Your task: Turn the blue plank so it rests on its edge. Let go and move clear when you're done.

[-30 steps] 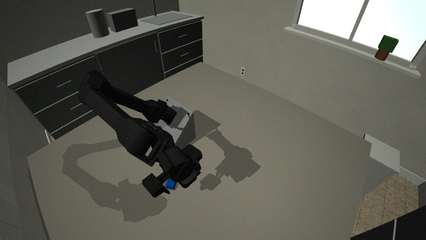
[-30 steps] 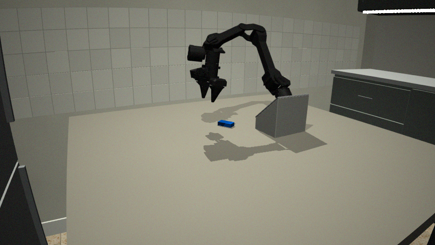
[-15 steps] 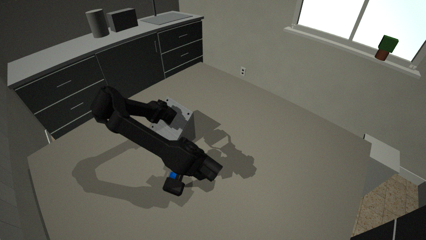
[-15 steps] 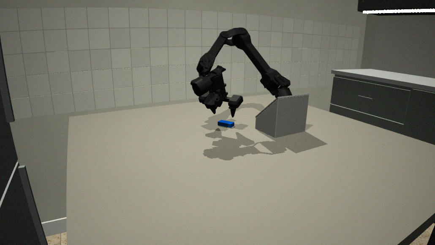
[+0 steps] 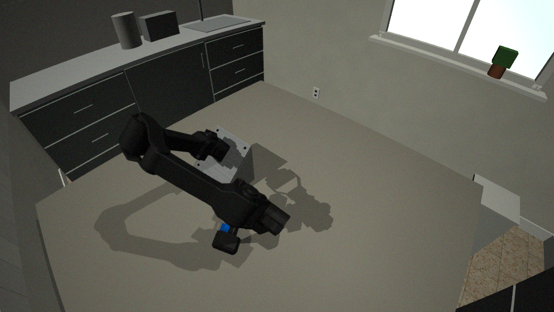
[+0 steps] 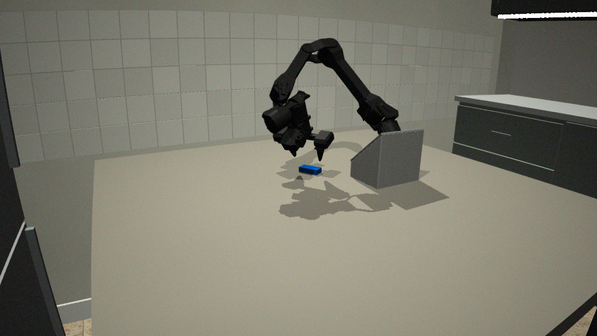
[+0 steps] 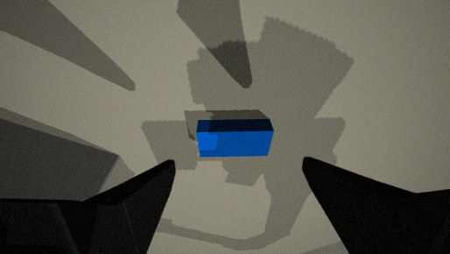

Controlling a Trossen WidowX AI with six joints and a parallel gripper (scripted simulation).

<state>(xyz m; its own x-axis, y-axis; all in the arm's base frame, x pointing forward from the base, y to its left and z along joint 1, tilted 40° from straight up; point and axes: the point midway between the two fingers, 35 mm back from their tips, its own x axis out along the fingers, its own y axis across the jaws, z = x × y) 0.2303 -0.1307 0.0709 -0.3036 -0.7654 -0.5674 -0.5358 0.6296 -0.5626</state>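
Now: hand 70 mm above the blue plank, 30 mm past it and 20 mm to the left of it.
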